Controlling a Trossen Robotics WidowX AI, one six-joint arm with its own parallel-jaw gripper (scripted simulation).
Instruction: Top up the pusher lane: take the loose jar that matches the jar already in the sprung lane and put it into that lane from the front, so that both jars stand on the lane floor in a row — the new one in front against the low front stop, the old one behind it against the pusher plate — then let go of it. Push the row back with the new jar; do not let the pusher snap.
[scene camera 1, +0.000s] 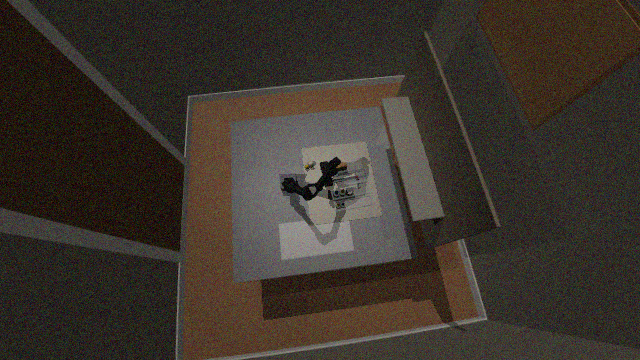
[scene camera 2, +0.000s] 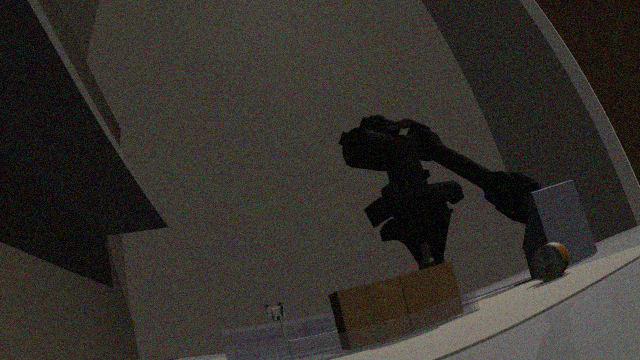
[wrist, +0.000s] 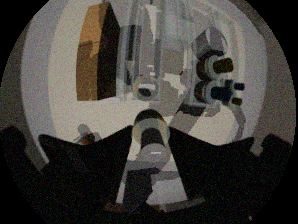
My gripper (scene camera 2: 432, 267) holds a pale grey jar (wrist: 150, 133).
